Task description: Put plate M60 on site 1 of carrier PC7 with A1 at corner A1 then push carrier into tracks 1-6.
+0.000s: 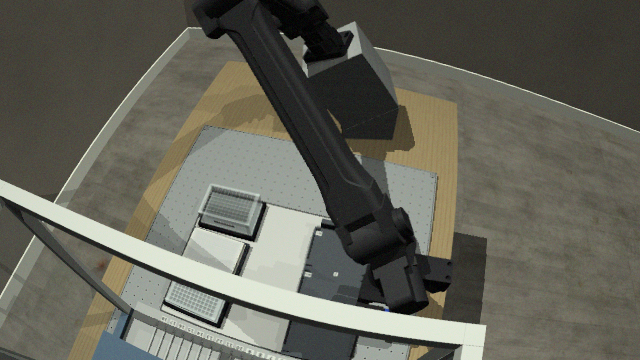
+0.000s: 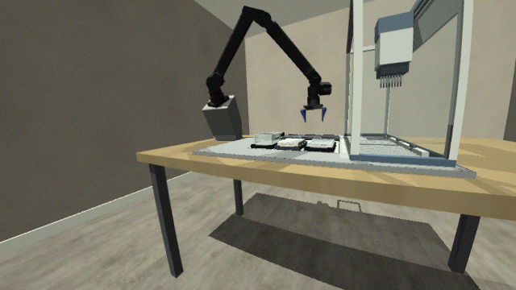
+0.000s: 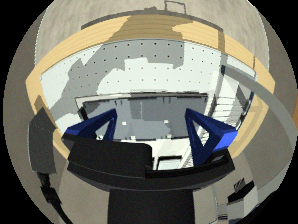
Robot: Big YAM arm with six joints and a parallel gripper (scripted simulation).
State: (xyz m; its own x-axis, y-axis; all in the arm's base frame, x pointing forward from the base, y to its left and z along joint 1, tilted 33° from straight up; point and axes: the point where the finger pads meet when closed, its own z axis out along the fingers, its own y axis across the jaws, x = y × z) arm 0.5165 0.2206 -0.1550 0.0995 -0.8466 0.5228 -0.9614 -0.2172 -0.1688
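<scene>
Right now the nest S2 is 350 mm to the right of my hand and 90 mm below it. Round my hand: white frame bar (370 mm above, 200 mm to the right, 200 mm ahead); dark carrier PC7 (90 mm to the right, 80 mm below, 10 mm behind).
</scene>
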